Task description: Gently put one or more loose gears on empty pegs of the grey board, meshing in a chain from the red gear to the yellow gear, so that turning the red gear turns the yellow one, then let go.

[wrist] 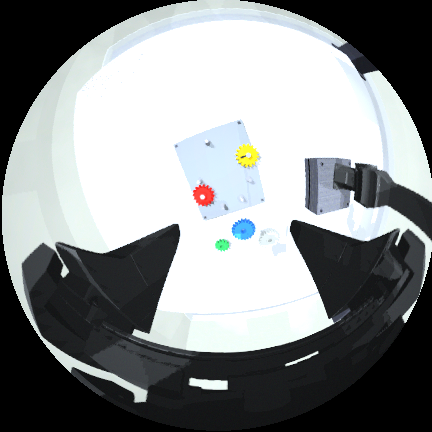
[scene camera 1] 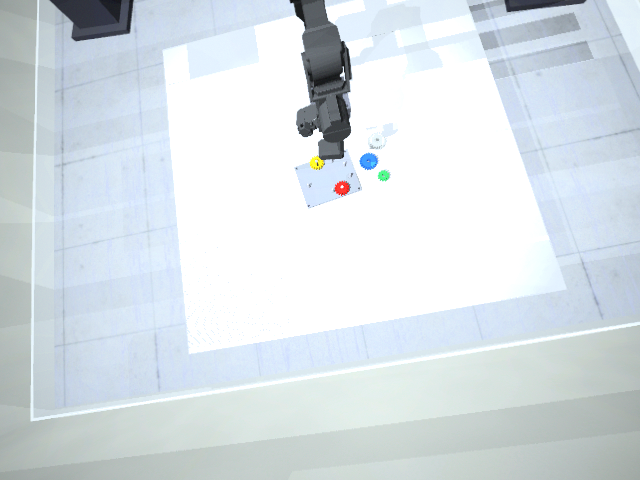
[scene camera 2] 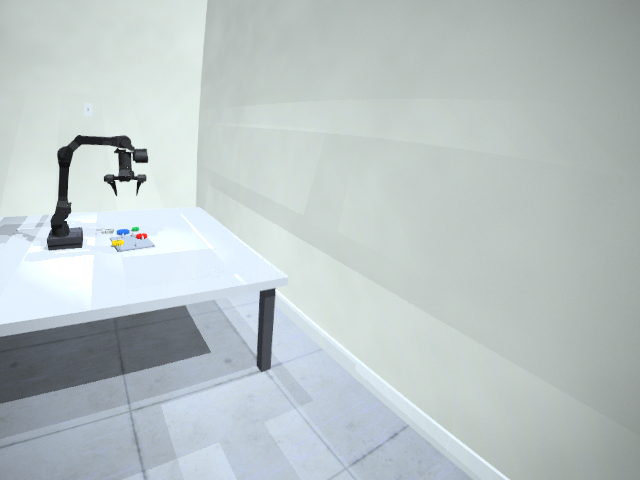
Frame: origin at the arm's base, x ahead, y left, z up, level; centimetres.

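Seen in the pictures: gripper, between the fingertips: [wrist: 236,227] [scene camera 2: 126,196]; arm's base, origin of its link: [wrist: 340,176] [scene camera 2: 60,234].
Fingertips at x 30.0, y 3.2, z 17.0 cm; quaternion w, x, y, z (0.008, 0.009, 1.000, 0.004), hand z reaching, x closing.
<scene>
Pixels of each thing's top centre, then the offset from my fingertips to it. "spot": a spot on its surface instead. Level surfaces: height alone.
- grey board, centre of its top: [wrist: 222,171] [scene camera 1: 326,174] [scene camera 2: 130,237] dx +0.9, dy -2.9, dz -19.5 cm
- red gear, a spot on its surface: [wrist: 203,195] [scene camera 1: 341,185] [scene camera 2: 140,233] spot: dx +5.6, dy +2.3, dz -19.6 cm
- yellow gear, a spot on its surface: [wrist: 247,155] [scene camera 1: 316,161] [scene camera 2: 117,239] spot: dx -4.6, dy -6.2, dz -19.5 cm
- loose blue gear, centre of its top: [wrist: 243,230] [scene camera 1: 368,160] [scene camera 2: 123,230] dx -4.0, dy +12.8, dz -20.9 cm
- green gear, centre of its top: [wrist: 221,246] [scene camera 1: 383,175] [scene camera 2: 135,227] dx +2.1, dy +17.8, dz -20.9 cm
- white gear, centre of its top: [wrist: 269,240] [scene camera 1: 377,139] [scene camera 2: 108,229] dx -11.9, dy +16.6, dz -20.9 cm
- white table, height of its surface: dz -22.6 cm
The grey board [scene camera 1: 323,193] [scene camera 2: 129,246] [wrist: 220,175] lies flat on the table with several bare pegs. The red gear [scene camera 1: 342,188] [scene camera 2: 141,236] [wrist: 203,195] and the yellow gear [scene camera 1: 316,163] [scene camera 2: 117,242] [wrist: 247,155] sit on it, apart from each other. Beside the board lie the loose blue gear [scene camera 1: 368,161] [scene camera 2: 122,231] [wrist: 243,229], green gear [scene camera 1: 384,175] [scene camera 2: 135,228] [wrist: 222,245] and white gear [scene camera 1: 377,140] [scene camera 2: 107,231] [wrist: 269,237]. My gripper [scene camera 2: 126,195] [wrist: 236,227] is open and empty, high above the board and gears. Its fingertips are hidden in scene camera 1.
The white table [scene camera 1: 361,258] [scene camera 2: 196,263] carries everything. The arm's base [scene camera 2: 65,238] [wrist: 327,185] stands near the board, on the yellow gear's side. A wall [scene camera 2: 413,206] rises beyond the table's side.
</scene>
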